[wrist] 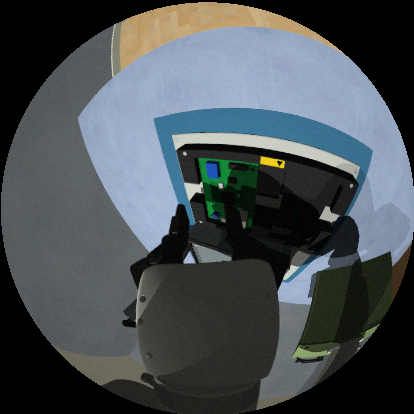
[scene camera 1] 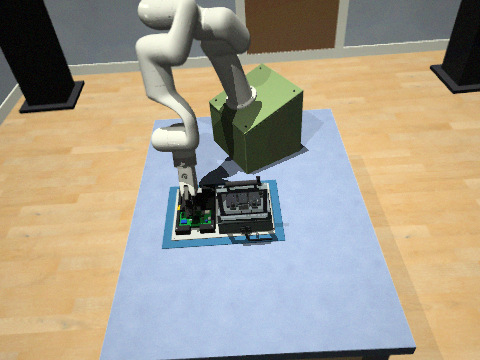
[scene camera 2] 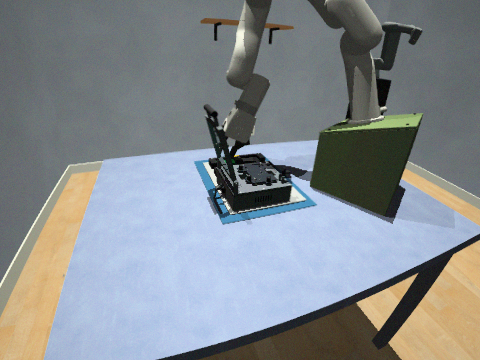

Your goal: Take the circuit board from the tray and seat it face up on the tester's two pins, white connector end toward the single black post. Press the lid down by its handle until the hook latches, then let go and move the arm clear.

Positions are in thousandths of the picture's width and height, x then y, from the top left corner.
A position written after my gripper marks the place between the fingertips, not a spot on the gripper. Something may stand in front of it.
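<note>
You'd find my gripper at (scene camera 2: 468, 432), and I see my gripper (scene camera 1: 399, 593) as well. There's a green circuit board (wrist: 535, 434) here too. As for the tester lid (scene camera 1: 505, 557), I can also see the lid (scene camera 2: 453, 371).
</note>
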